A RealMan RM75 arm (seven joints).
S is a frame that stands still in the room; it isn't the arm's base.
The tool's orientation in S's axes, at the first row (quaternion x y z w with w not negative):
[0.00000 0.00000 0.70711 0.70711]
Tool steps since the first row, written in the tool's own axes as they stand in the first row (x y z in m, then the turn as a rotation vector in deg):
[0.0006 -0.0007 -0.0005 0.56 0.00 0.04]
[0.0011 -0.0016 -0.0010 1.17 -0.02 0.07]
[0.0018 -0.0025 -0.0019 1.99 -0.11 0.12]
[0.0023 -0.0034 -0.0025 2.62 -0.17 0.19]
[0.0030 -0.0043 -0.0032 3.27 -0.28 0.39]
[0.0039 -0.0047 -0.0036 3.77 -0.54 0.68]
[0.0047 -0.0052 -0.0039 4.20 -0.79 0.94]
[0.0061 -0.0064 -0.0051 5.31 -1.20 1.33]
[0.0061 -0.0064 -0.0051 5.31 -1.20 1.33]
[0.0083 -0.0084 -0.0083 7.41 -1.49 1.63]
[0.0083 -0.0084 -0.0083 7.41 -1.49 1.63]
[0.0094 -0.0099 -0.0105 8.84 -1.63 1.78]
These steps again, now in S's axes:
[0.0007 0.0006 -0.0005 0.00 0.56 0.04]
[0.0016 0.0011 -0.0010 0.02 1.17 0.07]
[0.0025 0.0018 -0.0019 0.11 1.99 0.12]
[0.0034 0.0023 -0.0025 0.17 2.62 0.19]
[0.0043 0.0030 -0.0032 0.28 3.27 0.39]
[0.0047 0.0039 -0.0036 0.54 3.77 0.68]
[0.0052 0.0047 -0.0039 0.79 4.20 0.94]
[0.0064 0.0061 -0.0051 1.20 5.31 1.33]
[0.0064 0.0061 -0.0051 1.20 5.31 1.33]
[0.0084 0.0083 -0.0083 1.49 7.41 1.63]
[0.0084 0.0083 -0.0083 1.49 7.41 1.63]
[0.0099 0.0094 -0.0105 1.63 8.84 1.78]

